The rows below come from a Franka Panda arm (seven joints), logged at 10 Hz.
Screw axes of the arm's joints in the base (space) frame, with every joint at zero. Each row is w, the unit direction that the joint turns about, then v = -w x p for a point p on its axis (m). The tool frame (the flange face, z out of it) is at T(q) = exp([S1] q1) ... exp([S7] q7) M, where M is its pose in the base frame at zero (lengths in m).
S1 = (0, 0, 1, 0, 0, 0)
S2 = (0, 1, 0, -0.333, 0, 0)
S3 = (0, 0, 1, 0, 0, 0)
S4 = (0, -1, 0, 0.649, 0, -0.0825)
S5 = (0, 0, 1, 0, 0, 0)
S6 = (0, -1, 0, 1.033, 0, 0)
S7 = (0, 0, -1, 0, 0.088, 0)
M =
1 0 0 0.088
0 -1 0 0
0 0 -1 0.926
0 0 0 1
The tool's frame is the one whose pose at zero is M.
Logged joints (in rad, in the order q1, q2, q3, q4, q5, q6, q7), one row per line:
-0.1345 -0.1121 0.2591 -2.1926 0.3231 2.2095 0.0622
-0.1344 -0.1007 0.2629 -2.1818 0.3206 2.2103 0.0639
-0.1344 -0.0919 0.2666 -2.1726 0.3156 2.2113 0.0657
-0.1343 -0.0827 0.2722 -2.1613 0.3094 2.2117 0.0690
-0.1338 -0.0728 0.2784 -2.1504 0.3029 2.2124 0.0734
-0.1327 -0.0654 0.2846 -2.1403 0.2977 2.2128 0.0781
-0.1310 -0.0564 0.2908 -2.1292 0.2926 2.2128 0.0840
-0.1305 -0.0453 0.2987 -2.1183 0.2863 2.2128 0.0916
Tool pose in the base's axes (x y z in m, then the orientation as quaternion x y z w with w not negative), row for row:
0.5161 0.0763 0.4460 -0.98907 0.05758 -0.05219 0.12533
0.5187 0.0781 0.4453 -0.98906 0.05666 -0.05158 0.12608
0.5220 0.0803 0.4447 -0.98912 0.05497 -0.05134 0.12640
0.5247 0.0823 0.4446 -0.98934 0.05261 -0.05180 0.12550
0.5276 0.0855 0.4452 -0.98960 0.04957 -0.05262 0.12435
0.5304 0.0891 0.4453 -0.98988 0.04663 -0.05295 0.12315
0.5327 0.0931 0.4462 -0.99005 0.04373 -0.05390 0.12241
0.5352 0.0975 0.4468 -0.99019 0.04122 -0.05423 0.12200
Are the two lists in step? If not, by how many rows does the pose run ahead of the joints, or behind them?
The pose runs 1 row behind the joints: the pose in row i belongs to the joints in row i - 1.
